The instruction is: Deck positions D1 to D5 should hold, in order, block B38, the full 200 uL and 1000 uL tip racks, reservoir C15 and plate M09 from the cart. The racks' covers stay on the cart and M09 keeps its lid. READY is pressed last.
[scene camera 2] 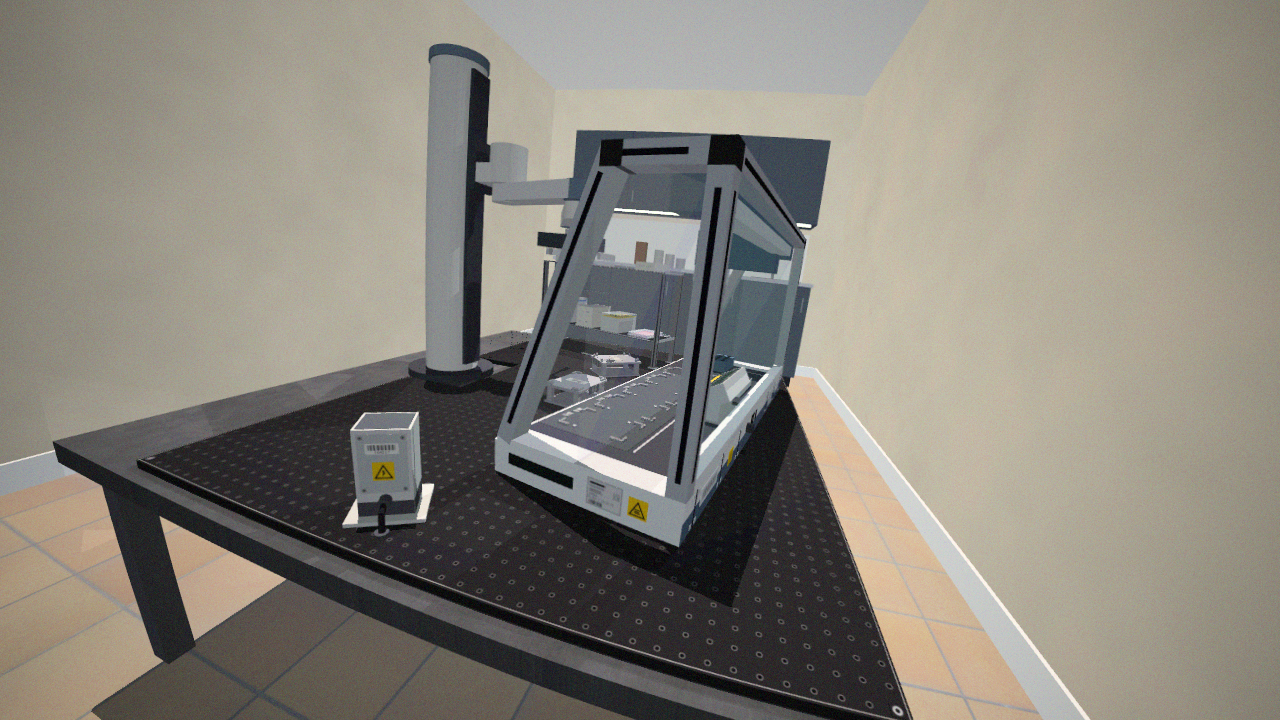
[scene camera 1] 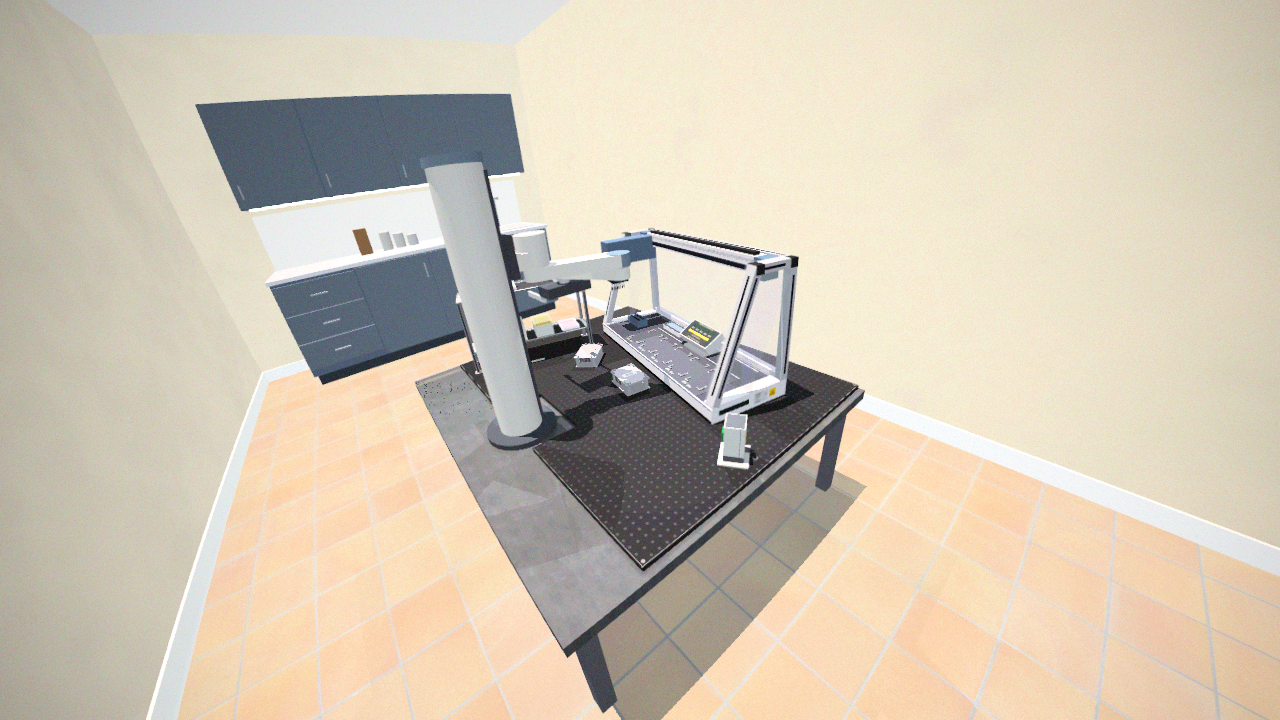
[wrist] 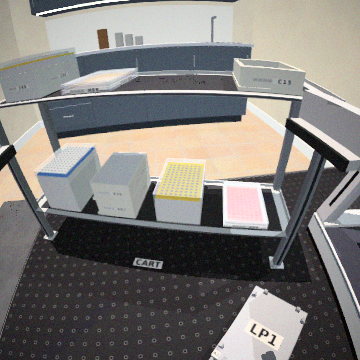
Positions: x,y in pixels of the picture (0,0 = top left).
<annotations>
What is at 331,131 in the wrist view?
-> The gripper.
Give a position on a cart shelf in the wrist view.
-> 280,209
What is the gripper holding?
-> Nothing.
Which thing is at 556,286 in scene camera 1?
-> The gripper.
</annotations>
